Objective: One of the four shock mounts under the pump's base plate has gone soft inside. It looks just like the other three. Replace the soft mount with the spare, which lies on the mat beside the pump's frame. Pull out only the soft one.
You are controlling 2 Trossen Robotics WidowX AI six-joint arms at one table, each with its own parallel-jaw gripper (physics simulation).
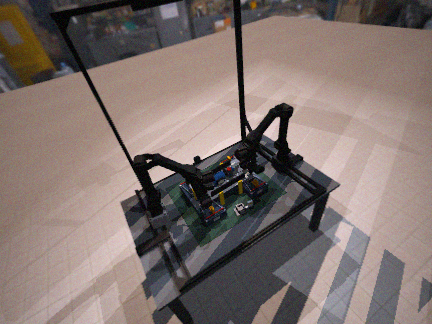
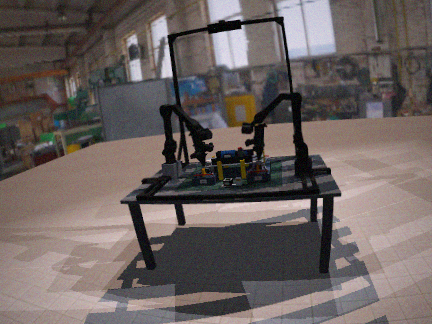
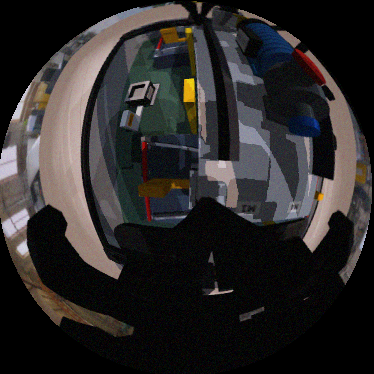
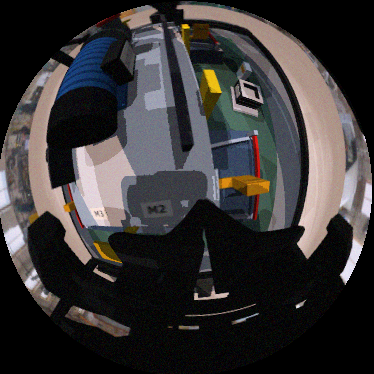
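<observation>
The pump, with a blue motor (image 1: 219, 177) (image 2: 227, 153) (image 3: 272, 48) (image 4: 87, 74), sits on a grey base plate (image 3: 251, 164) (image 4: 153, 129) inside a frame on the green mat (image 1: 234, 220) (image 3: 167, 108) (image 4: 269, 146). Labels M1 (image 3: 249, 208), M4 (image 3: 295, 206), M2 (image 4: 156, 209) and M3 (image 4: 99, 213) mark the plate's corners. My left gripper (image 1: 251, 173) (image 2: 258, 155) (image 3: 204, 201) is shut and empty, its tips at the plate's M1 corner. My right gripper (image 1: 205, 202) (image 2: 200, 161) (image 4: 201, 203) is shut and empty at the M2 corner. The small grey spare mount (image 1: 250, 203) (image 3: 129, 119) (image 4: 244, 69) lies on the mat.
A white square holder (image 1: 240, 209) (image 3: 141, 92) (image 4: 248, 94) lies next to the spare. Orange tabs (image 3: 158, 186) (image 4: 248, 184) stick out from dark blue bays with red edges. Yellow posts (image 1: 221, 197) (image 1: 240, 187) stand along the frame's front. A black gantry (image 2: 224, 26) spans the table.
</observation>
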